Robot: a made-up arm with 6 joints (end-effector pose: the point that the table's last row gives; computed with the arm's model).
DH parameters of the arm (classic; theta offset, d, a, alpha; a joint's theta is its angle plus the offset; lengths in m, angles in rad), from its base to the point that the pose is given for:
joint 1: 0 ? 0 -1.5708
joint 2: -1.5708 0 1.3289 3.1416
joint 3: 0 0 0 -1.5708
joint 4: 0 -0.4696 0 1.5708
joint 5: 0 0.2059 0 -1.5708
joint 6: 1.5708 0 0 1.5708
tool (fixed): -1.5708 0 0 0
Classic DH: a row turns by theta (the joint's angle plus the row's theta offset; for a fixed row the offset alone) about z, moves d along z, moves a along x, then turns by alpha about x.
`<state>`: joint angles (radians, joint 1 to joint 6).
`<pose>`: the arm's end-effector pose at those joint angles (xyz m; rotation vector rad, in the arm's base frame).
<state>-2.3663 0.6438 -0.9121 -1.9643 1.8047 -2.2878</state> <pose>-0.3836 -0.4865 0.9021 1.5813 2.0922 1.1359</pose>
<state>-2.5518 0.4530 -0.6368 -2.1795 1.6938 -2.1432</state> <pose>-0.4740 -0.4589 1.0120 1.7884 1.8533 0.4220</pose>
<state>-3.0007 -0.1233 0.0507 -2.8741 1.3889 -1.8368</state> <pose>-0.2775 -0.2399 1.6581 1.2290 1.5944 -1.5027</pose>
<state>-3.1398 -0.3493 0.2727 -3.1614 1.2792 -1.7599</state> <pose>0.0759 -0.2057 1.8372 0.6748 1.6629 -2.0351</pose>
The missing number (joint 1, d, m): 0.3116
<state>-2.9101 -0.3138 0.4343 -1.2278 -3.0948 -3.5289</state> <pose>-0.0800 0.0523 1.7529 -0.9010 0.6417 0.4890</pose>
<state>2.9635 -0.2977 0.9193 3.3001 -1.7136 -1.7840</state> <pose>0.1575 -0.2349 2.0113 1.7782 -0.4502 -0.0476</pose>
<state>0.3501 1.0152 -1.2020 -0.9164 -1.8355 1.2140</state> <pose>0.7153 0.1278 0.7361 -1.2959 -2.3067 -1.0706</pose>
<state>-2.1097 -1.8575 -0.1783 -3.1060 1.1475 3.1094</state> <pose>0.8531 1.0258 0.4034 -0.5464 -0.3459 -2.0776</pose>
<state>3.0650 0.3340 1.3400 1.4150 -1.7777 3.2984</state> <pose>-0.5112 0.0713 2.0726 1.6679 1.7396 0.4097</pose>
